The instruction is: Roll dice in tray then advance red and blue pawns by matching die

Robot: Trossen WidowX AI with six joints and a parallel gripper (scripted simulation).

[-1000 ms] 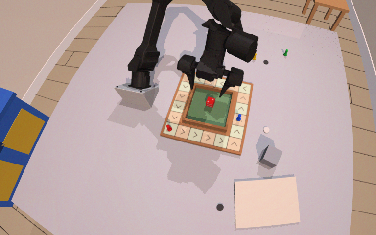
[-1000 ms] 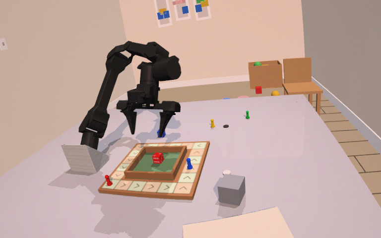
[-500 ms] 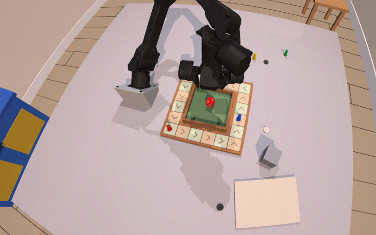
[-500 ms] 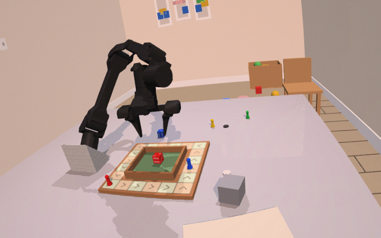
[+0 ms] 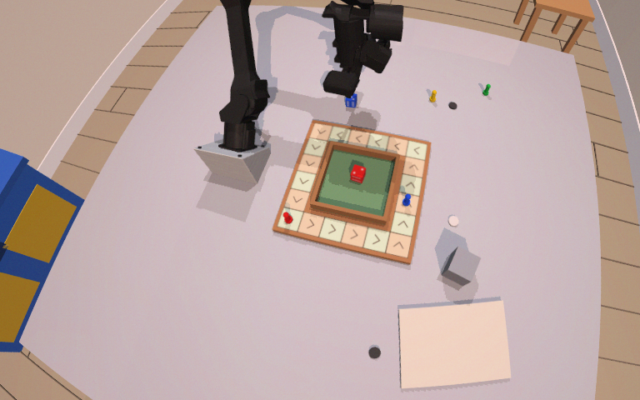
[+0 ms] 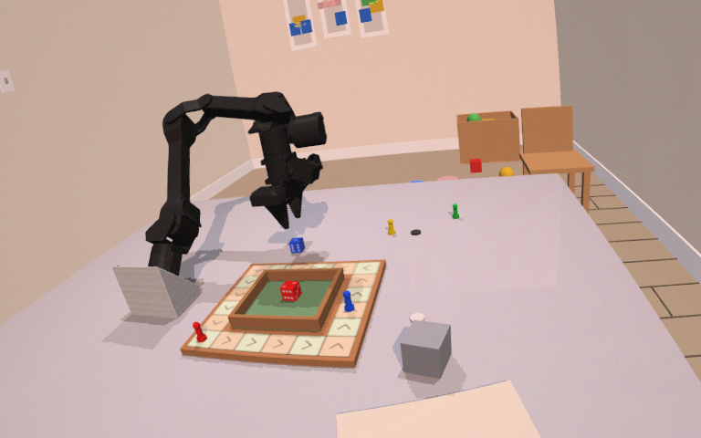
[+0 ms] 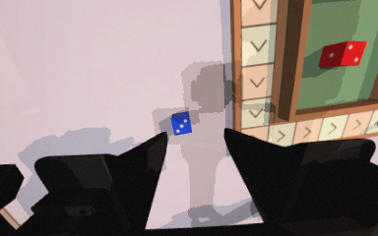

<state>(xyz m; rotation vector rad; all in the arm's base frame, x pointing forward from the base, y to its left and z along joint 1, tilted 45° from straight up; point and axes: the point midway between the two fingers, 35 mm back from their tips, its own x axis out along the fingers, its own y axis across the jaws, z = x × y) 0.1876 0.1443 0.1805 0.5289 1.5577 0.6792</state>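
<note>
The red pawn is 1 cm behind my gripper tip, 33 cm to the right of it and 4 cm below it. The rest, counted from my gripper tip: blue pawn (20 cm ahead, 20 cm to the right, 4 cm below); green pawn (31 cm ahead, 19 cm to the left, 6 cm below); yellow pawn (18 cm ahead, 11 cm to the left, 6 cm below).
</note>
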